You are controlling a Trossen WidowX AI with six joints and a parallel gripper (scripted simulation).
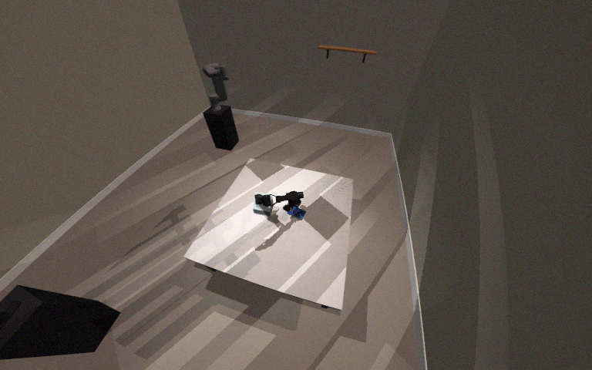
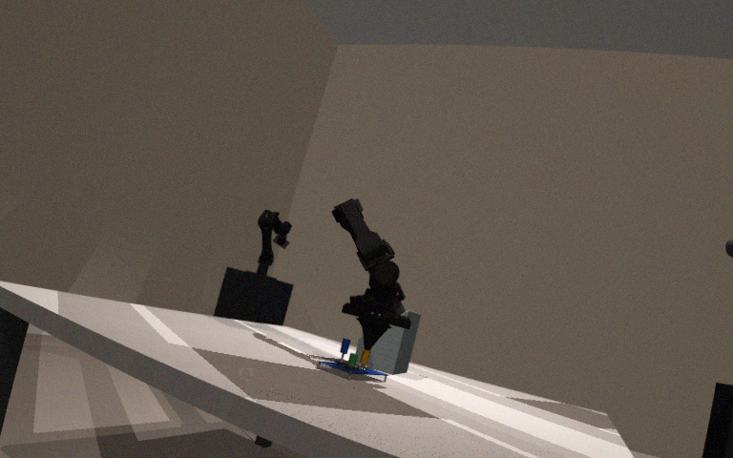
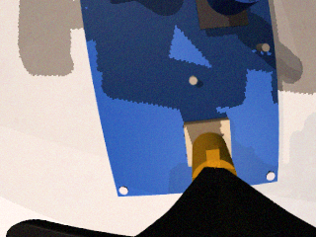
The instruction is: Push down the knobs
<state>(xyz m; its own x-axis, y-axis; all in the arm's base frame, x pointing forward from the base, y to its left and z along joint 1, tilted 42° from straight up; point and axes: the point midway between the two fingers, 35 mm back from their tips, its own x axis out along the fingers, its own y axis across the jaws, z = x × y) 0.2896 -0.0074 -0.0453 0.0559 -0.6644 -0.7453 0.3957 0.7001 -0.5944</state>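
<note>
The orange knob is 1 cm below my gripper tip. From my gripper tip the other things lie so: blue knob 6 cm ahead, 3 cm to the right.
</note>
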